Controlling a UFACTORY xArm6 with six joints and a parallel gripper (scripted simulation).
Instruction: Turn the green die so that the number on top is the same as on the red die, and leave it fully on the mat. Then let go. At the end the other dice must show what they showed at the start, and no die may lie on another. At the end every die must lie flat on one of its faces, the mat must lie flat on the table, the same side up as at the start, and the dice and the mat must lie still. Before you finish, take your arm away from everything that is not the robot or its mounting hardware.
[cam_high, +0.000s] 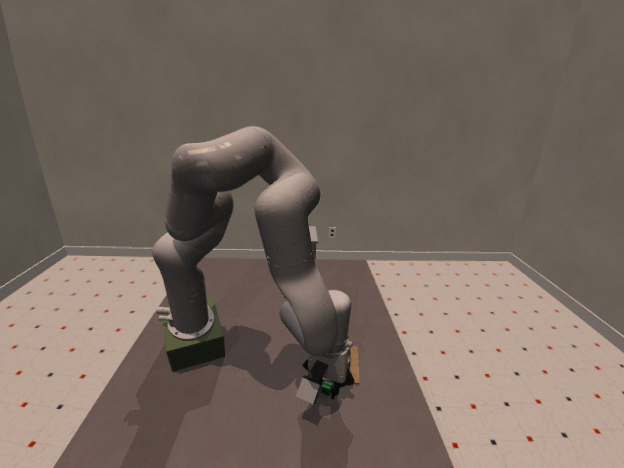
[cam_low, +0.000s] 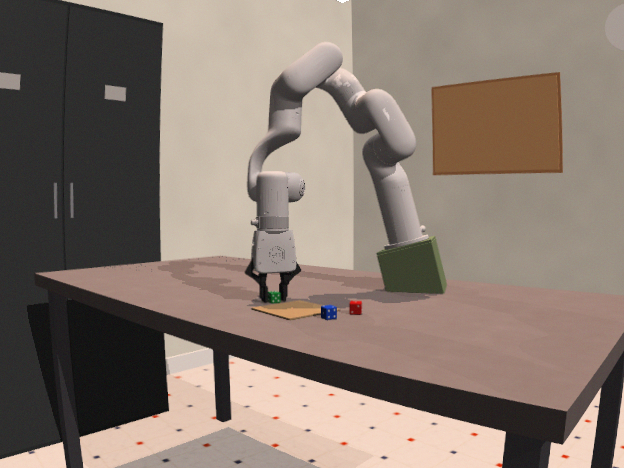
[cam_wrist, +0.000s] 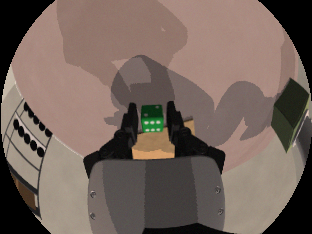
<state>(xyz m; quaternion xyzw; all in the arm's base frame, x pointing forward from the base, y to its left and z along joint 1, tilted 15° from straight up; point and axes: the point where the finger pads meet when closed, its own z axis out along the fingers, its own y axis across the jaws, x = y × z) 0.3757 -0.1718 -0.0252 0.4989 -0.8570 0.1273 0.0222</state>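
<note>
My gripper is now 10 mm above the green die. Round my hand: red die: 10 mm behind, 230 mm to the left, 10 mm below; tan mat: 40 mm ahead, 100 mm to the left, 20 mm below; blue die: 60 mm ahead, 210 mm to the left, 10 mm below.
</note>
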